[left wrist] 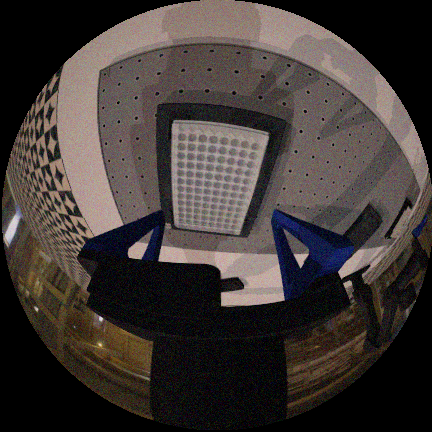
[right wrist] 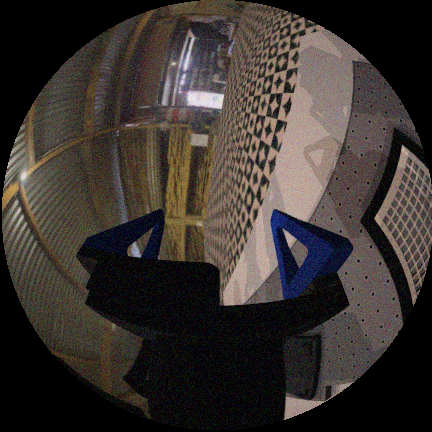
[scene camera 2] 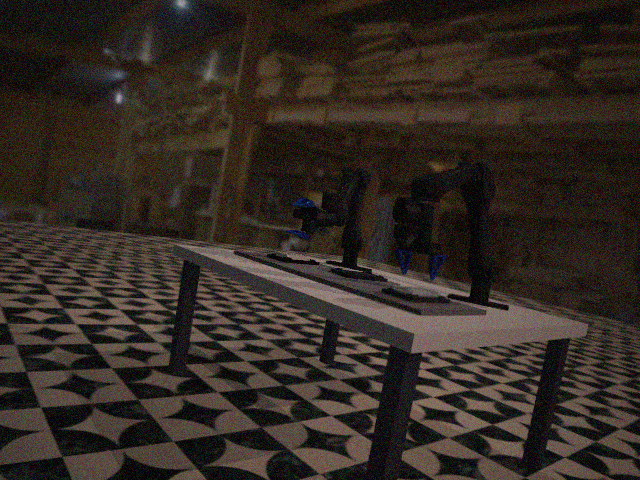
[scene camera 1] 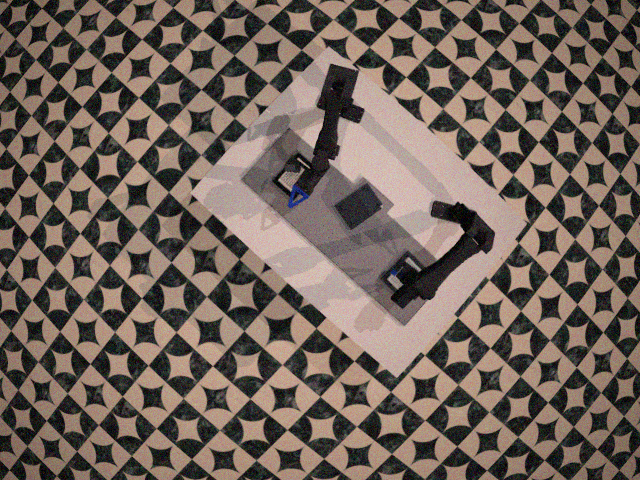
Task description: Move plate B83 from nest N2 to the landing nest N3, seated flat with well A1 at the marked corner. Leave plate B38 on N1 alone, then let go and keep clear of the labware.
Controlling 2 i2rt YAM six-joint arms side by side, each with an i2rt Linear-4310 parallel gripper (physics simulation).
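A pale well plate (scene camera 1: 396, 279) (scene camera 2: 417, 291) (left wrist: 215, 175) sits in the dark nest at the right of scene camera 1. My left gripper (scene camera 2: 419, 275) (left wrist: 217, 215) is open and empty, pointing down above this plate; its arm partly hides the plate in scene camera 1. A second pale plate (scene camera 1: 292, 179) (right wrist: 414, 210) sits in the nest at the upper left. My right gripper (scene camera 2: 297, 219) (right wrist: 217, 214) is open and empty, raised and turned sideways, beside and above that plate. The middle nest (scene camera 1: 358, 205) (scene camera 2: 356, 273) (left wrist: 364, 226) is dark with no plate visible. Plate labels and marked corners are unreadable.
The nests stand on a grey perforated board (scene camera 1: 315, 222) (left wrist: 320, 165) on a white table (scene camera 1: 289, 258) (scene camera 2: 310, 301). The right arm (scene camera 1: 326, 131) reaches over the board near the upper-left nest, and the left arm (scene camera 1: 452, 263) over the board's right end.
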